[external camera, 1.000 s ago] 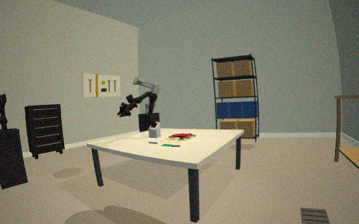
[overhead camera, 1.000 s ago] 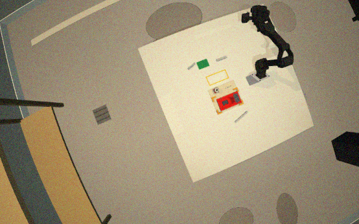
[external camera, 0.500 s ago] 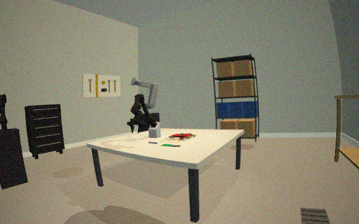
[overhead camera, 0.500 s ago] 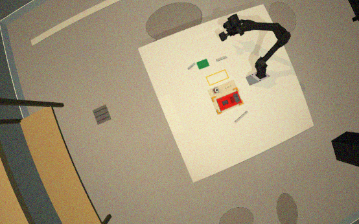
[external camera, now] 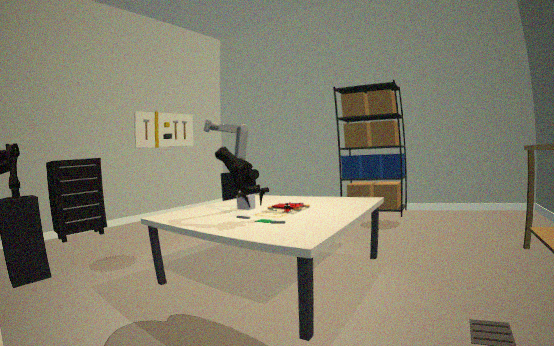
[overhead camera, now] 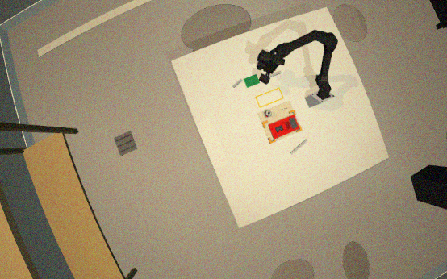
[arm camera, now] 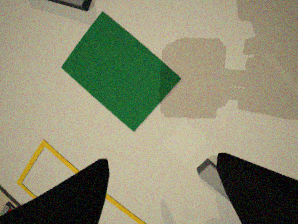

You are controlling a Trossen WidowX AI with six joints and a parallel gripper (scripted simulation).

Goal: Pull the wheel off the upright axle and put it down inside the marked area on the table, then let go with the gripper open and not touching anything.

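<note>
The wheel is 70 mm ahead of my gripper tip, 250 mm to the left of it and 40 mm below it. The rest, counted from my gripper tip: upright axle (70 mm ahead, 250 mm to the left, 40 mm below).
</note>
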